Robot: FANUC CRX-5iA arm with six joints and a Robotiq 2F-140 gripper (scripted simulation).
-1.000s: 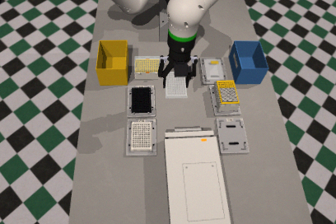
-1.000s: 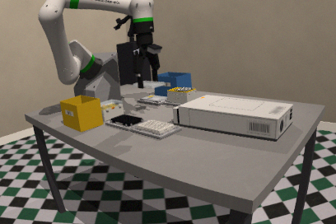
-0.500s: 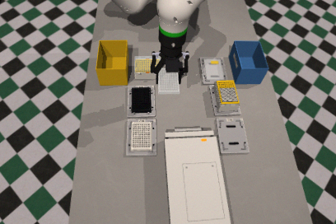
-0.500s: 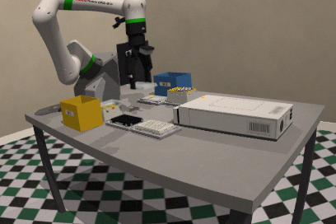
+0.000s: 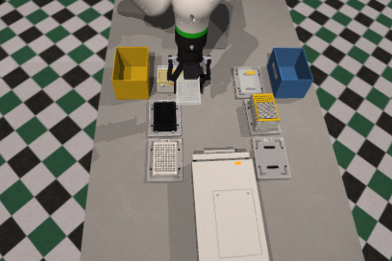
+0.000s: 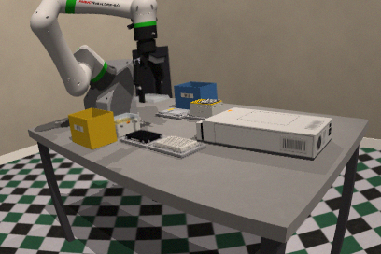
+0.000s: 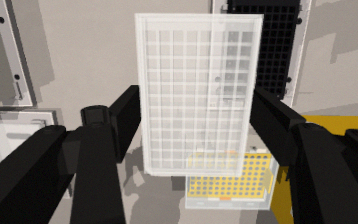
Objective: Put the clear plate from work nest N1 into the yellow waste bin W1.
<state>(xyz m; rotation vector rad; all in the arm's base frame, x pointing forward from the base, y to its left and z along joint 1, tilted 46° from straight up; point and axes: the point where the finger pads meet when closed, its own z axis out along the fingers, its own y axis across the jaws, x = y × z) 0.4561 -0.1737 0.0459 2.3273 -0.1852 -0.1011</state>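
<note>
My gripper is now 200 mm to the left of the yellow waste bin, 170 mm past it and 130 mm above it. From my hand the other things lie so: black plate (150 mm below, 90 mm to the right, 20 mm ahead); white plate (200 mm ahead, 150 mm below, 110 mm to the right); clear plate (20 mm below).
</note>
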